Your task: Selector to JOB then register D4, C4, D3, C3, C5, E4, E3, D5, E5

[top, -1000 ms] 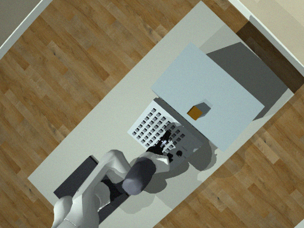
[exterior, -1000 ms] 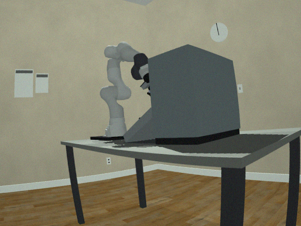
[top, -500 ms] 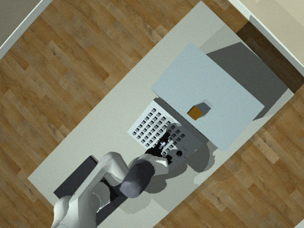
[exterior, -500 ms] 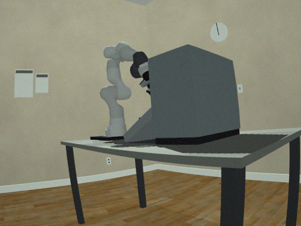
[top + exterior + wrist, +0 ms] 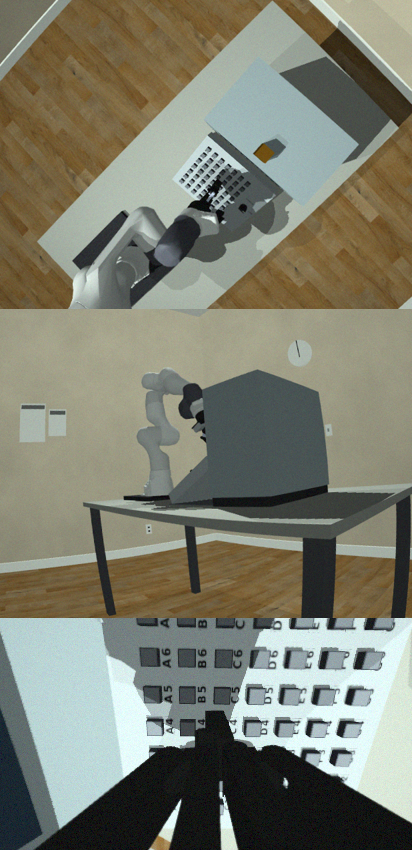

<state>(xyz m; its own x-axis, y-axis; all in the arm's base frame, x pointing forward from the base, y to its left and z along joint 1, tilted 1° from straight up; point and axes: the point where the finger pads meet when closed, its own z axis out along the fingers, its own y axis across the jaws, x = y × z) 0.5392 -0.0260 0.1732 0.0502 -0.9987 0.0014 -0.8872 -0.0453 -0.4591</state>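
My hand is 1 cm past the key D4, 1 cm to the right of it and 8 cm above it. From my hand the other things lie so: D5 key (1 cm behind, 2 cm to the right, 8 cm below); key C5 (2 cm ahead, 2 cm to the right, 6 cm below); key D6 (1 cm behind, 6 cm to the right, 8 cm below).
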